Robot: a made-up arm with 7 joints. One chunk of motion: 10 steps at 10 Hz.
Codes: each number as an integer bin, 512 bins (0 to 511) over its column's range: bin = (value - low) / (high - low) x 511, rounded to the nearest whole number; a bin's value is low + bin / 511 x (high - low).
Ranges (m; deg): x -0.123..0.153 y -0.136..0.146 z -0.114..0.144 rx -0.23..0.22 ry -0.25..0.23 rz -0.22..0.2
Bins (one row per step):
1: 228 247 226 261 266 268
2: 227 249 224 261 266 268
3: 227 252 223 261 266 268
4: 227 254 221 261 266 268
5: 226 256 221 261 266 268
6: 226 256 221 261 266 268
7: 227 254 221 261 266 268
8: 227 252 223 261 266 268
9: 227 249 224 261 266 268
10: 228 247 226 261 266 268
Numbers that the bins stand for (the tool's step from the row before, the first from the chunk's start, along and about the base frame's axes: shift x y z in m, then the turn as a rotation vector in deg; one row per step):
1: 0.00015 0.00031 0.00011 0.000 0.000 0.000
2: -0.00039 0.00141 -0.00090 0.000 0.000 0.000
3: -0.00039 0.00307 -0.00141 0.000 0.000 0.000
4: -0.00039 0.00417 -0.00242 0.000 0.000 0.000
5: -0.00093 0.00528 -0.00242 0.000 0.000 0.000
6: -0.00093 0.00528 -0.00242 0.000 0.000 0.000
7: -0.00039 0.00417 -0.00242 0.000 0.000 0.000
8: -0.00039 0.00307 -0.00141 0.000 0.000 0.000
9: -0.00039 0.00141 -0.00090 0.000 0.000 0.000
10: 0.00015 0.00031 0.00011 0.000 0.000 0.000

